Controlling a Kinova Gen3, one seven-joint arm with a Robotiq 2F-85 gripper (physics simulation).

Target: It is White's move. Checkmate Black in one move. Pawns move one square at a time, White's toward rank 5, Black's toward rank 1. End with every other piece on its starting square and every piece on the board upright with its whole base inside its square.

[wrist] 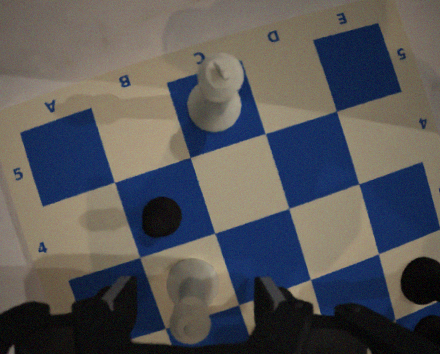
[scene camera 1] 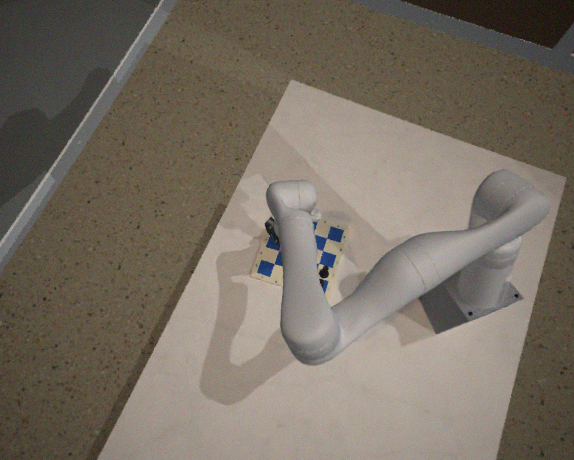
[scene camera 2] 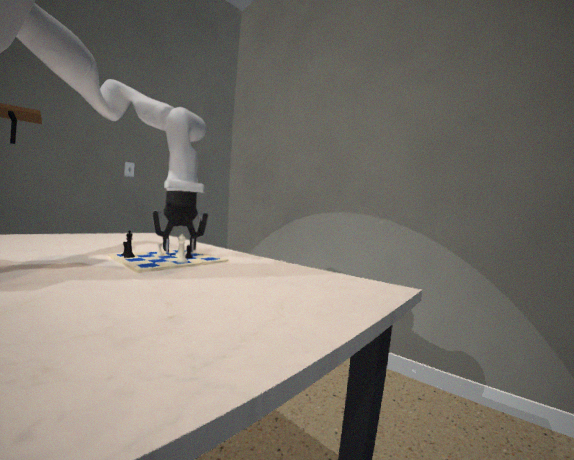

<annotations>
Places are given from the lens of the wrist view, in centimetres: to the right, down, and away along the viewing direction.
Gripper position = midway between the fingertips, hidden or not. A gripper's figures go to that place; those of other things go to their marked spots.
my gripper (wrist: 195, 297): -1, 6, 16
black pawn (wrist: 161, 216): -2, 2, 14
</annotations>
